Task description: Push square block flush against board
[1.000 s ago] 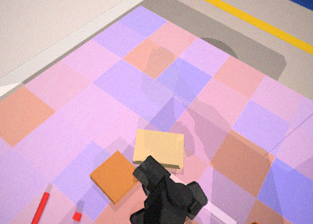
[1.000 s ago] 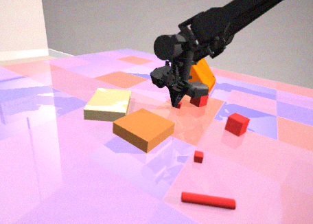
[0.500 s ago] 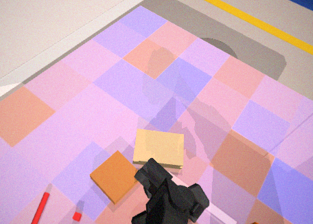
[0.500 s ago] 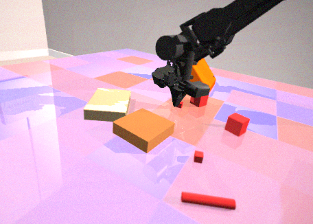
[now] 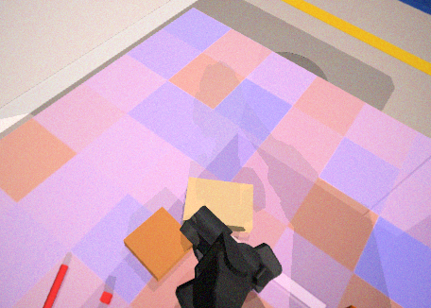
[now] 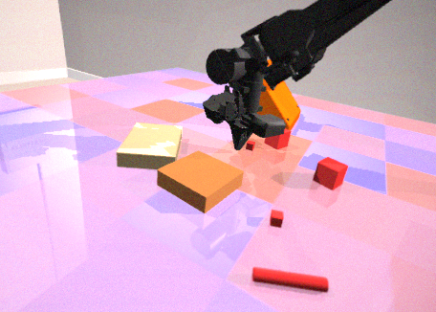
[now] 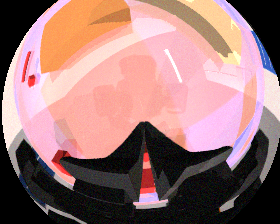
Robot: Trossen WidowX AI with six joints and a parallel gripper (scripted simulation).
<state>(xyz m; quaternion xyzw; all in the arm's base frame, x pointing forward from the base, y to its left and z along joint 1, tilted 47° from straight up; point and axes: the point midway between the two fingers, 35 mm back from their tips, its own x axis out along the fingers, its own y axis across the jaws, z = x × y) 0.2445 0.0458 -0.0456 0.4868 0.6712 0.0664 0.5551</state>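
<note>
Right now my gripper tip is 90 mm short of the cream board, 150 mm to the left of it and 10 mm below it. The rest, counted from my gripper tip: red rod: 280 mm ahead, 140 mm to the left; orange square block: 160 mm ahead, 20 mm to the right, 10 mm above.
</note>
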